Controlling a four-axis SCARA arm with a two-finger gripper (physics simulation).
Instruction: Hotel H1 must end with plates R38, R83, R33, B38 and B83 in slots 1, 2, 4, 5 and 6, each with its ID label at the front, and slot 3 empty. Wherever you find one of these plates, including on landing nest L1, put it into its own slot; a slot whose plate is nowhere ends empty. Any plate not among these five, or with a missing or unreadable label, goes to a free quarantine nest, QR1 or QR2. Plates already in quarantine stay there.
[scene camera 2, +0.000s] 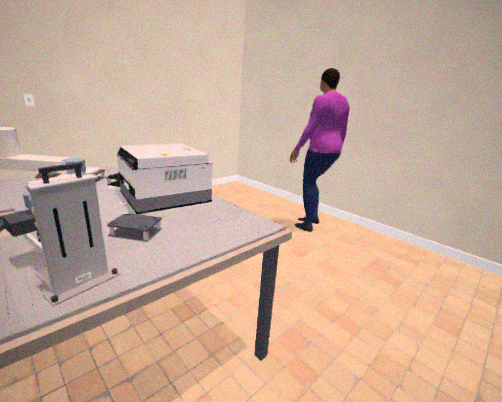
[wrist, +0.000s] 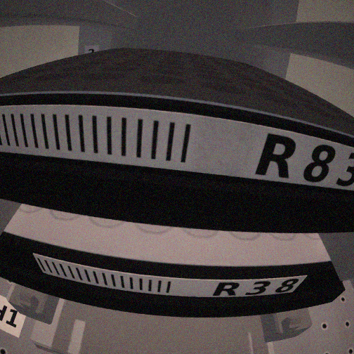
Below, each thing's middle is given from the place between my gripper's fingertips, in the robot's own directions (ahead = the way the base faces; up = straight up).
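Looking at the instrument (scene camera 2: 147, 183), I see that my gripper is 480 mm to the right of it and 540 mm short of it.
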